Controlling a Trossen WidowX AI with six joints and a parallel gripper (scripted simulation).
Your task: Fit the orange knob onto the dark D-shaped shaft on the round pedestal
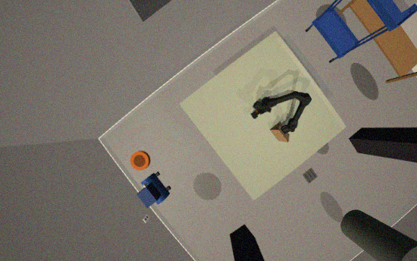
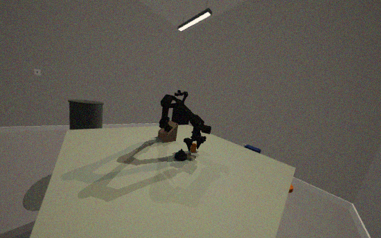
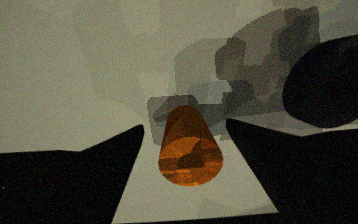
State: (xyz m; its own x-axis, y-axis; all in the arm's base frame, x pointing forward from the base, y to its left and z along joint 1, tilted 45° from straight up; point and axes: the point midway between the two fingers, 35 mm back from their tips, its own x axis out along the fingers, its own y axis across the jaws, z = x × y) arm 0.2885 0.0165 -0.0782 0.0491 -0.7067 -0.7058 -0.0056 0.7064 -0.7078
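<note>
The dark round pedestal lies 150 mm to the right of my gripper tip, 30 mm ahead of it and 20 mm above it. Also, from my gripper tip: orange knob 20 mm above.
</note>
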